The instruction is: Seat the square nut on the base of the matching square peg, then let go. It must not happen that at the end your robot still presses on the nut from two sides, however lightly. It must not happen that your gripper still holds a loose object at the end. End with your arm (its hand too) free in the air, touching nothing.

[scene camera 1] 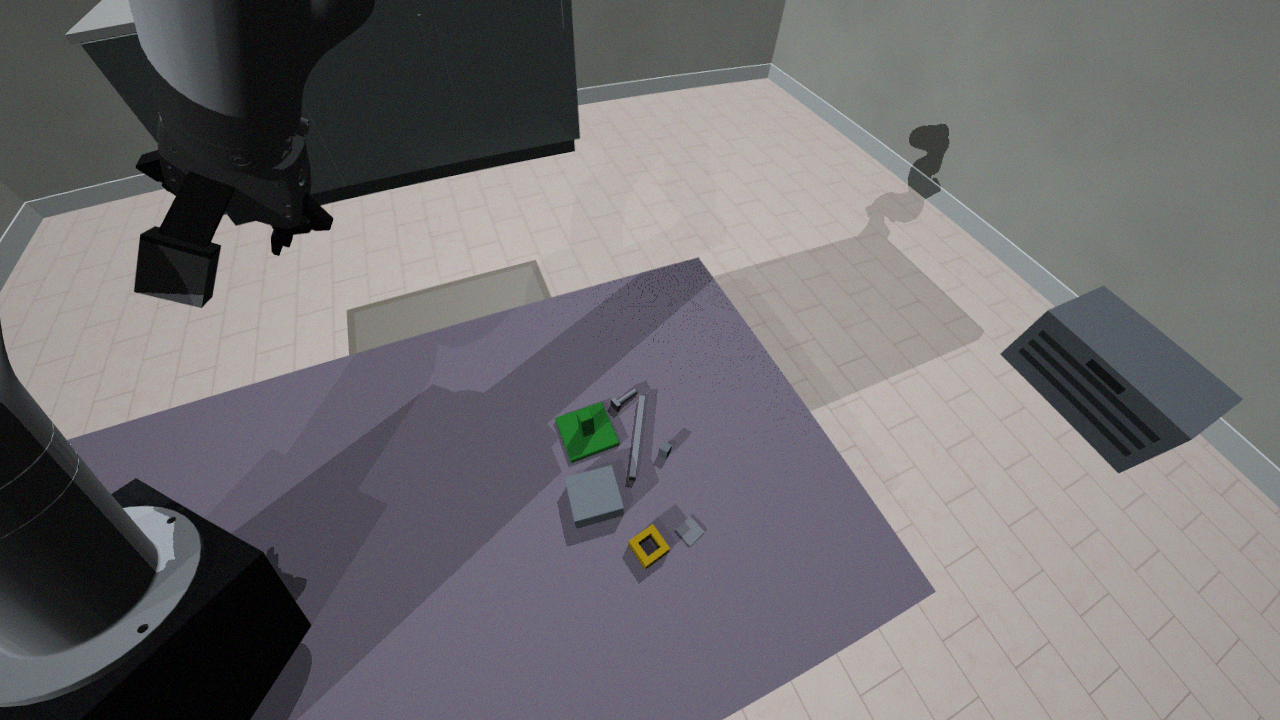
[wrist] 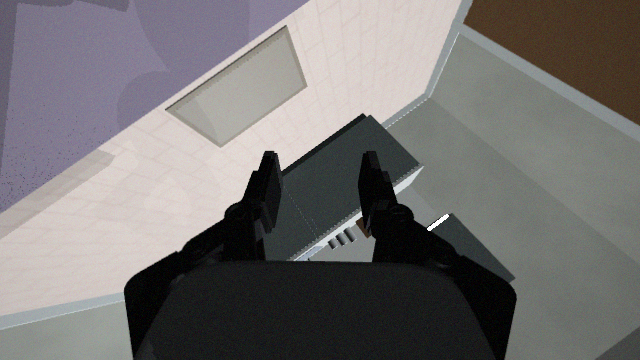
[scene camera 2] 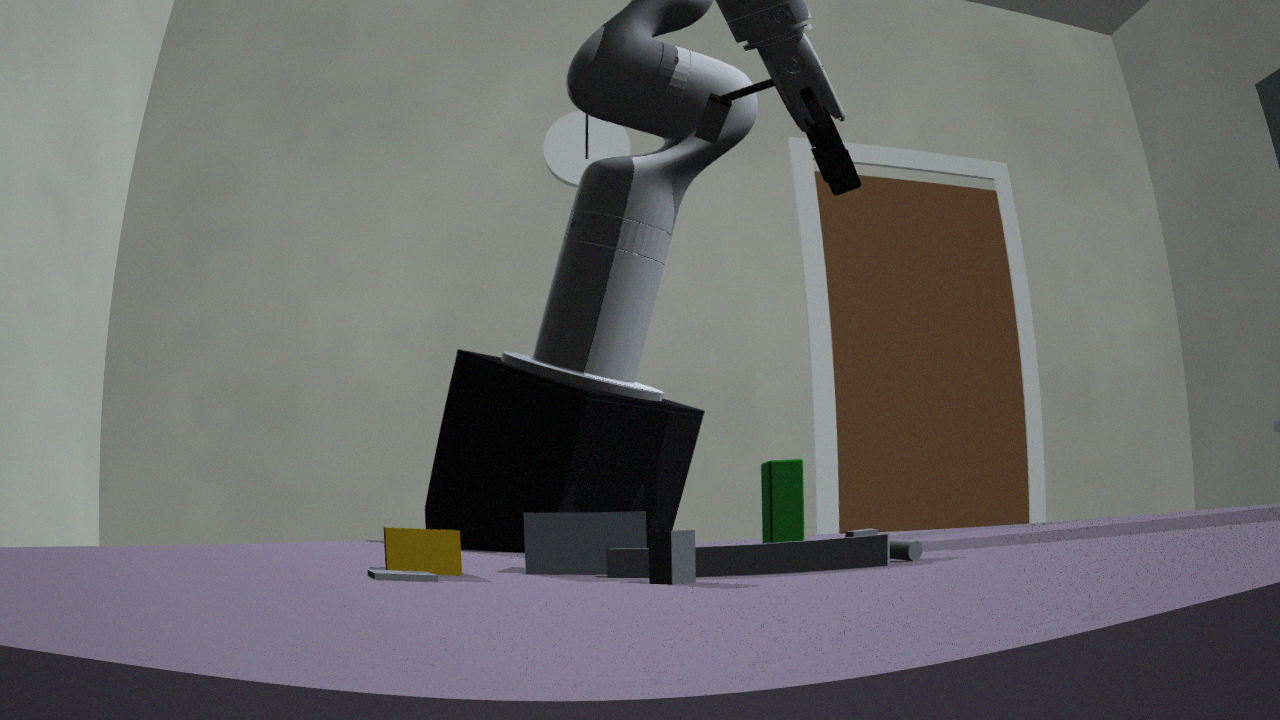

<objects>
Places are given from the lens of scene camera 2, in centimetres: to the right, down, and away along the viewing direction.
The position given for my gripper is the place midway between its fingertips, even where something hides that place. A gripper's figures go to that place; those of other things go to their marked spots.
my gripper [scene camera 2: 843, 184]: 21, -18, 85
long grey bar [scene camera 2: 873, 550]: 11, 9, 38
bolt [scene camera 2: 911, 550]: 13, 9, 38
</objects>
